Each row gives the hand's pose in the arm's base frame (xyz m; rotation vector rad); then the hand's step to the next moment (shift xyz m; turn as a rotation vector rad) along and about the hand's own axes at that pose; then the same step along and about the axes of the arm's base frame.
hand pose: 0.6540 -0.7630 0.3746 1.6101 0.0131 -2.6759
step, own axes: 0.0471 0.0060 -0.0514 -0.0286 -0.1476 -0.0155
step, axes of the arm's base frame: 0.0235 -0.0057 -0.0657 0.0241 0.1482 0.0177
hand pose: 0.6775 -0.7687 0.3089 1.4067 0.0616 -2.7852
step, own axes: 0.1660 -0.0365 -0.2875 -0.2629 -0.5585 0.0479
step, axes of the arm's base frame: 0.1313 0.0492 -0.3031 0.0973 0.5560 0.2545
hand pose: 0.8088 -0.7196 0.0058 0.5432 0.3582 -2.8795
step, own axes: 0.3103 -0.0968 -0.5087 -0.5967 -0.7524 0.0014
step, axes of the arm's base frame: -0.1366 0.1859 -0.5578 0.3740 0.7998 0.3776
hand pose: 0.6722 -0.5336 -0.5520 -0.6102 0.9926 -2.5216
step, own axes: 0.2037 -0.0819 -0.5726 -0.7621 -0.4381 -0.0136
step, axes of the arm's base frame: -0.4791 0.2741 -0.2672 0.5591 0.6706 0.1031
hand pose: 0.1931 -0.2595 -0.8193 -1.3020 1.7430 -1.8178
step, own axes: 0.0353 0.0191 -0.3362 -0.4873 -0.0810 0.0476
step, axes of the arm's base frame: -0.2817 0.1819 0.0469 0.3290 0.3504 -0.1235
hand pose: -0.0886 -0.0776 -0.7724 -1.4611 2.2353 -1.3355
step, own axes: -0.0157 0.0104 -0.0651 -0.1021 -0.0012 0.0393
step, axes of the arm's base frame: -0.0347 0.0522 0.0257 0.0747 0.0581 -0.0549
